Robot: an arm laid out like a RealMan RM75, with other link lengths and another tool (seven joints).
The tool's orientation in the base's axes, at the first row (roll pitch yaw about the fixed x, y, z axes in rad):
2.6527, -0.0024, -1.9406
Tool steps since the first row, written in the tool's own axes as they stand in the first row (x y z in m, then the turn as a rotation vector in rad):
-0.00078, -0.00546, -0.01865, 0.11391, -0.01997, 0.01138
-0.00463, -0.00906, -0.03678, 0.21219, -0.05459, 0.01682
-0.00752, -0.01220, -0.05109, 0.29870, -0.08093, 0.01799
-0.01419, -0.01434, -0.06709, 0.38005, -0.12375, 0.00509
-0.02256, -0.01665, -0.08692, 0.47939, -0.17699, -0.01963
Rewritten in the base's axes. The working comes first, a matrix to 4 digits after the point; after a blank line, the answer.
The tool's axes in the first row as the columns of a matrix, in the base's axes (used below as rounded here):
-0.3614, -0.8228, -0.4387
-0.9324, 0.3201, 0.1678
0.0024, 0.4696, -0.8829

0.01296, -0.00415, 0.01390, -0.02973, -0.11069, -0.01915
0.02526, -0.00475, 0.02821, -0.03915, -0.21250, -0.03998
0.03517, -0.00547, 0.03936, -0.04925, -0.30139, -0.05317
0.04636, -0.00262, 0.05247, -0.03776, -0.39312, -0.06169
0.05998, 0.00112, 0.06887, -0.01901, -0.50693, -0.06463

